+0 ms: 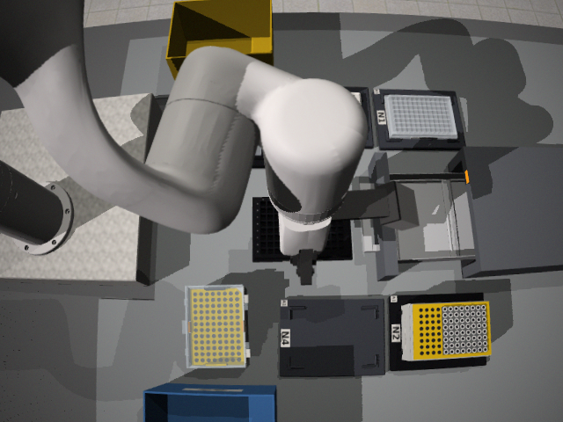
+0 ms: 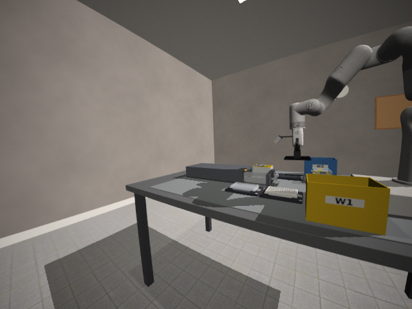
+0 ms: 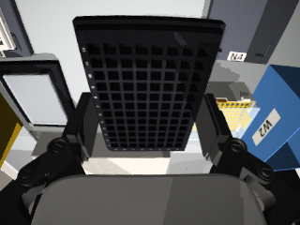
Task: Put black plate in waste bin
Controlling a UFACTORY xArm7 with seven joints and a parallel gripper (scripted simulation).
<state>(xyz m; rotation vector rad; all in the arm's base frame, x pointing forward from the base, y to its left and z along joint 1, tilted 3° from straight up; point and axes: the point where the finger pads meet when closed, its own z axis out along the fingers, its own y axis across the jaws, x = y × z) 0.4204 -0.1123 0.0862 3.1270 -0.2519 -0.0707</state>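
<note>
The yellow waste bin W1 lies 70 mm behind my hand, 380 mm to the left of it and 120 mm below it. From my hand the other things lie so: work nest N4: 30 mm ahead, 150 mm to the right, 150 mm below; then cooler drawer: 240 mm ahead, 130 mm below; then black plate: 10 mm below.
</note>
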